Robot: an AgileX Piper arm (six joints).
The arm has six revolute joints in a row. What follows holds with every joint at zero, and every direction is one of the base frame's. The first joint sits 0.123 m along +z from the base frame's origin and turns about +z. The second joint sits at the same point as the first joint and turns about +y. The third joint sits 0.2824 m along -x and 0.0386 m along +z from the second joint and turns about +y. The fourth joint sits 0.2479 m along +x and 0.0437 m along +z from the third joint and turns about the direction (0.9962, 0, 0.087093). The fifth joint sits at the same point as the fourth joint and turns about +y. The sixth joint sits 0.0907 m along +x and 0.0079 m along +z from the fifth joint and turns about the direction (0.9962, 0, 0.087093). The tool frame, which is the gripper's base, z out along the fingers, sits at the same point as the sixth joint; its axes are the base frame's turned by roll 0, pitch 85.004 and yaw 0 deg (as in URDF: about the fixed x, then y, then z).
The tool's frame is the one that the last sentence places.
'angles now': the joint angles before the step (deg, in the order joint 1, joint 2, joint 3, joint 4, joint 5, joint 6). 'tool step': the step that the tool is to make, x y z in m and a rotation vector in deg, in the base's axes. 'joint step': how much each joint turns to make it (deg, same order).
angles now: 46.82, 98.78, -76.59, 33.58, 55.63, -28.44
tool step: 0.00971, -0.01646, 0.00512, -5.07, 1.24, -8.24
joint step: -1.87, -1.25, -0.49, -6.74, 1.95, 10.87
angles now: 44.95, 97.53, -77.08, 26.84, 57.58, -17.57
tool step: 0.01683, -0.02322, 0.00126, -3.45, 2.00, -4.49
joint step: -4.40, -0.27, -0.50, -2.48, 3.96, 2.70
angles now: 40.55, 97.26, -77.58, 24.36, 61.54, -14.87
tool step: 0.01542, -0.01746, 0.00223, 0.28, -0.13, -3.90
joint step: -3.90, -0.36, 0.00, 0.13, 0.09, 0.01
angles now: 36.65, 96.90, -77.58, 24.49, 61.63, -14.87
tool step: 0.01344, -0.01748, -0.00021, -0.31, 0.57, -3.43
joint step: -3.70, 0.00, 0.00, 0.00, 0.71, 0.01
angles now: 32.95, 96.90, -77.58, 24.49, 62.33, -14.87
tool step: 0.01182, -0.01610, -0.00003, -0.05, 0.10, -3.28
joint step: -3.33, 0.00, 0.00, 0.00, 0.12, 0.00
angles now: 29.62, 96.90, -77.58, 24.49, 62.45, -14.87
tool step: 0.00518, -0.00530, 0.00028, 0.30, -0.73, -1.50
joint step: -1.15, -0.01, 0.01, -0.01, -0.86, 0.01
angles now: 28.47, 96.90, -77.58, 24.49, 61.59, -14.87
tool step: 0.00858, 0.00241, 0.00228, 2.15, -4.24, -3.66
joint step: 0.00, -0.01, 0.01, -0.01, -5.81, 1.51
